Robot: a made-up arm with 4 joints.
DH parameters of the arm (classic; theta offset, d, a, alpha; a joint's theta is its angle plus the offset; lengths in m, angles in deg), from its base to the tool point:
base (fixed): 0 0.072 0 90
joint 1: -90 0.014 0.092 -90
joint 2: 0 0.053 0.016 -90
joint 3: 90 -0.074 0.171 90
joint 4: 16.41 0 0.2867 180
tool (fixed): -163.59 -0.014 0 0
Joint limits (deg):
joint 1: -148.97..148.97
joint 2: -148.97..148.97
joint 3: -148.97..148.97
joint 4: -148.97..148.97
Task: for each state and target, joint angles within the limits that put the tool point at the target. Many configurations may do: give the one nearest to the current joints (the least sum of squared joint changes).
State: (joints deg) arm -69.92 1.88 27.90 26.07
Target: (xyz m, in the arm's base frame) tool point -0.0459 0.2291 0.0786
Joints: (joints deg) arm -57.68 -18.43 65.23 74.18
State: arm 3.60 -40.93 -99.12 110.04
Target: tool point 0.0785 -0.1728 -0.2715
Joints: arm -0.01 -77.67 -93.42 68.98
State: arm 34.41 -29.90 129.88 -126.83
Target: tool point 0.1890 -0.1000 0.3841
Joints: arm 8.20 -52.88 139.12 -90.76
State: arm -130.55 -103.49 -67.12 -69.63
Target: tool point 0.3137 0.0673 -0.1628
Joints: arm -103.32 -148.97 -105.10 -69.20
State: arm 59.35 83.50 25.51 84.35
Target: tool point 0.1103 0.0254 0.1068
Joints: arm 19.54 92.97 12.23 129.73
